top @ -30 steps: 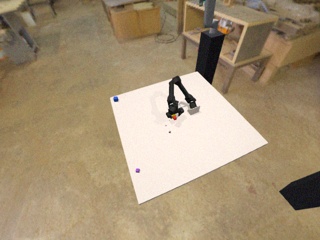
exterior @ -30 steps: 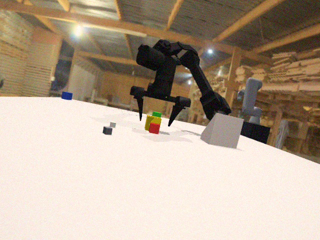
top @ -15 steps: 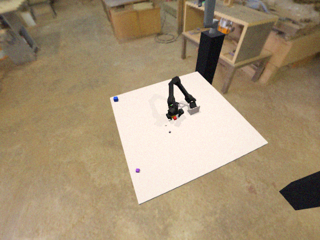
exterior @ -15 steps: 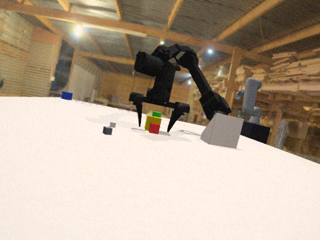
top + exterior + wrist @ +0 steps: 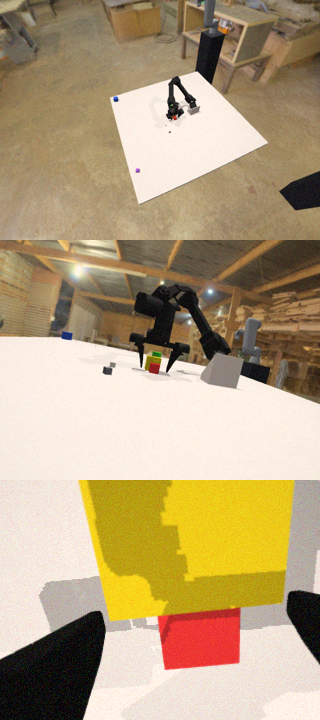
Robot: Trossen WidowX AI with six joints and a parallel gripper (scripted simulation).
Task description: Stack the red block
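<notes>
My gripper tip is 4 cm to the left of the yellow block and 1 cm below it. The rest, counted from my gripper tip: red block: 1 cm above; then purple block: 56 cm ahead, 36 cm to the left; then blue block: 51 cm ahead, 60 cm to the right, 1 cm above.
</notes>
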